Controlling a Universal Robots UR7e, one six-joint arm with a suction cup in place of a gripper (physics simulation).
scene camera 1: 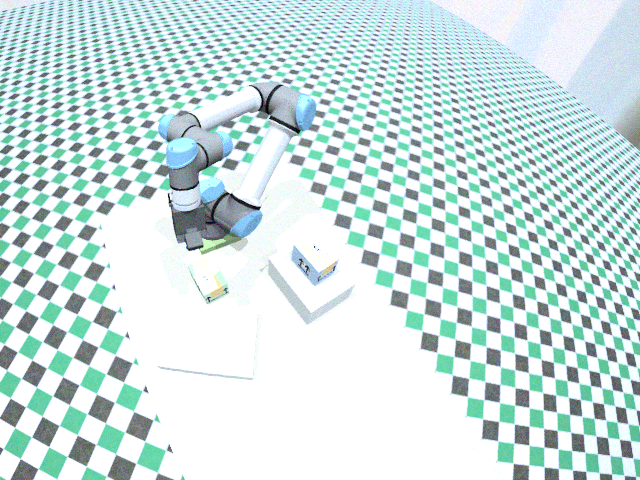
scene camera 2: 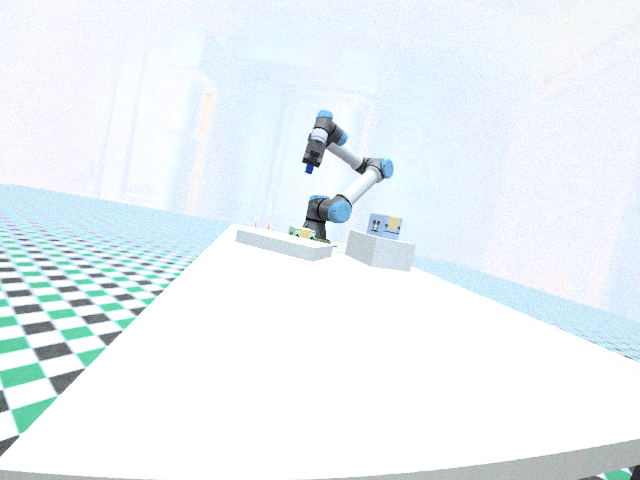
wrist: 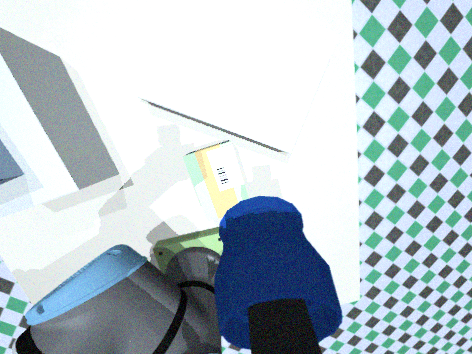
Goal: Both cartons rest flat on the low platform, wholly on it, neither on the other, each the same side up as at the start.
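Places are measured from the arm's base along level axes (x back, y right, z up), in millimetres.
Where they show: end effector, tool point: (scene camera 2: 308, 172) (wrist: 261, 231); arm's base, origin of the base link: (scene camera 1: 213, 224) (wrist: 197, 273).
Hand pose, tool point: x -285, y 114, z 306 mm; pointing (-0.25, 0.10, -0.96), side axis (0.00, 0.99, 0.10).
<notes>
Things, the pixels of their centre, and the offset from my tool point.
- green carton, body centre: (wrist: 218, 178) (scene camera 1: 208, 279) (scene camera 2: 300, 236) dx +48, dy -25, dz -299 mm
- blue carton, body centre: (scene camera 1: 314, 259) (scene camera 2: 383, 226) dx -73, dy -377, dz -172 mm
- low white platform, body centre: (wrist: 238, 69) (scene camera 1: 209, 339) (scene camera 2: 286, 243) dx -165, dy +44, dz -316 mm
- tall white block, body centre: (wrist: 16, 135) (scene camera 1: 310, 278) (scene camera 2: 378, 249) dx -86, dy -371, dz -280 mm
The green carton (scene camera 1: 207, 281) (scene camera 2: 302, 233) (wrist: 214, 175) rests on the table between the low platform and the robot's base, apart from the platform. The blue carton (scene camera 1: 314, 262) (scene camera 2: 384, 226) (wrist: 7, 165) sits upright on the tall white block. The low white platform (scene camera 1: 217, 346) (scene camera 2: 284, 245) (wrist: 260, 100) bears no carton. My gripper (scene camera 1: 193, 240) (scene camera 2: 309, 169) (wrist: 261, 205) has a dark blue suction cup and is open, holding nothing. It hangs high in the air near the base side of the green carton. In the wrist view the cup hides a small part around that carton's lower end.
The tall white block (scene camera 1: 310, 307) (scene camera 2: 379, 252) (wrist: 60, 115) stands beside the low platform, with a gap between them. The arm's green base plate (scene camera 1: 219, 243) (wrist: 195, 242) lies behind the green carton. The white table's edge borders a checkered floor.
</notes>
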